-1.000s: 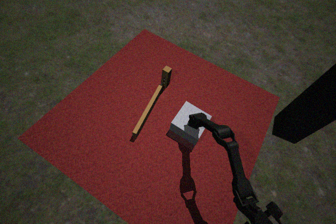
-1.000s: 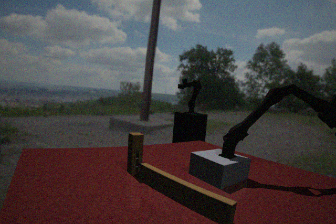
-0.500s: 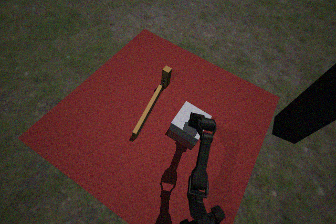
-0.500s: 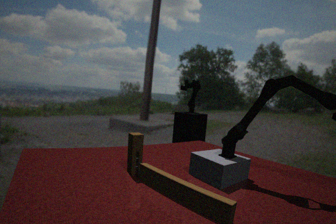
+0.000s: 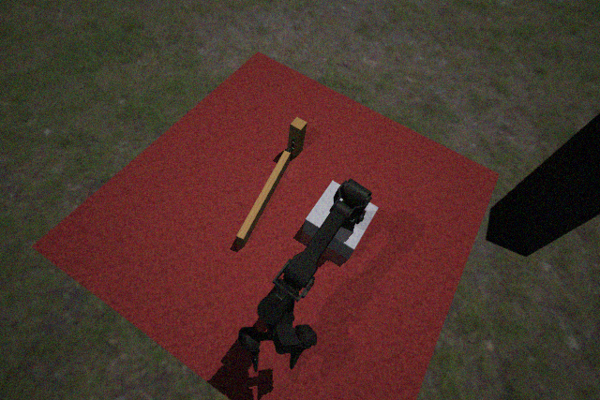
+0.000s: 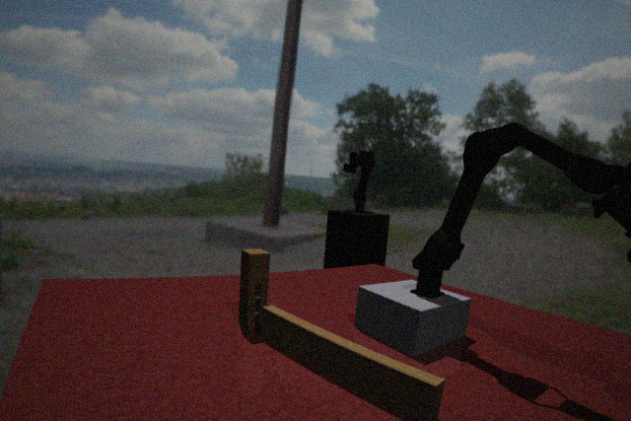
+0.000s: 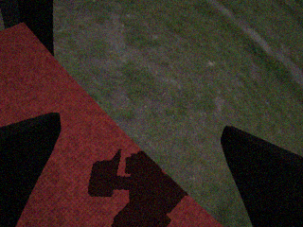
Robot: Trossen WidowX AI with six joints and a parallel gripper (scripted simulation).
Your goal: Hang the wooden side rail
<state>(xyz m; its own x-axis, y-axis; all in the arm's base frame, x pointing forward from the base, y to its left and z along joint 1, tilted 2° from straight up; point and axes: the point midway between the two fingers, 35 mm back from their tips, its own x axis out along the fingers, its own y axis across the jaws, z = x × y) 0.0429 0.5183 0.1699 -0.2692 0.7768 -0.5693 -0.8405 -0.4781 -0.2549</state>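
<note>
Now: the wooden headboard post 810 mm to the right of my gripper tip, 290 mm ahead of it and 150 mm below it.
</note>
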